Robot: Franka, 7 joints.
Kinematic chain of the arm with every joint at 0, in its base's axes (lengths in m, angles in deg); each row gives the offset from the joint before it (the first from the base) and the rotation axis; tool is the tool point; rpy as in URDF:
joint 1: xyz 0 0 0.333 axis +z
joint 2: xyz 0 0 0 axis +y
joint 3: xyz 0 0 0.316 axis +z
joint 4: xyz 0.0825 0 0 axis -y
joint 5: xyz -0.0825 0 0.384 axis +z
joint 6: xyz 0 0 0 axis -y
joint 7: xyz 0.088 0 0 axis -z
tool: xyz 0 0 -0.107 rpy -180 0 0
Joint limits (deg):
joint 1: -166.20..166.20
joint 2: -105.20..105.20
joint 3: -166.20..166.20
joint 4: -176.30..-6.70
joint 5: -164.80..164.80
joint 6: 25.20..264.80
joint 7: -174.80..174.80
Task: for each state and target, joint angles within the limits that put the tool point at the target. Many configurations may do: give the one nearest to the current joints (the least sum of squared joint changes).
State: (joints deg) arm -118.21 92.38 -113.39 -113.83 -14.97 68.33 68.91
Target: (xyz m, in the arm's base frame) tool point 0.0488 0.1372 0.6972
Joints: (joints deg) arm -137.99 68.86 -161.12 -130.36 -26.95 69.68 68.91
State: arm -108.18 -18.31 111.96 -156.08 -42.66 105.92 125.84
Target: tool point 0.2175 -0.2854 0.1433
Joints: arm -149.59 -46.38 119.42 -149.03 -43.75 122.68 125.84
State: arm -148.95 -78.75 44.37 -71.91 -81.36 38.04 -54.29
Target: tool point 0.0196 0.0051 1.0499
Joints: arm -148.17 -39.03 18.96 -63.87 -89.34 61.25 -54.29
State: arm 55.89 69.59 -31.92 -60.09 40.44 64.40 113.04
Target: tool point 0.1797 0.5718 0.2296
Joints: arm 77.04 51.80 -17.06 -72.36 39.31 45.73 113.04
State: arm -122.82 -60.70 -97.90 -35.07 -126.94 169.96 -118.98
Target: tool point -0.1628 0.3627 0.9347
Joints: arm -128.18 -41.96 -66.27 -53.64 -129.37 211.10 -118.98
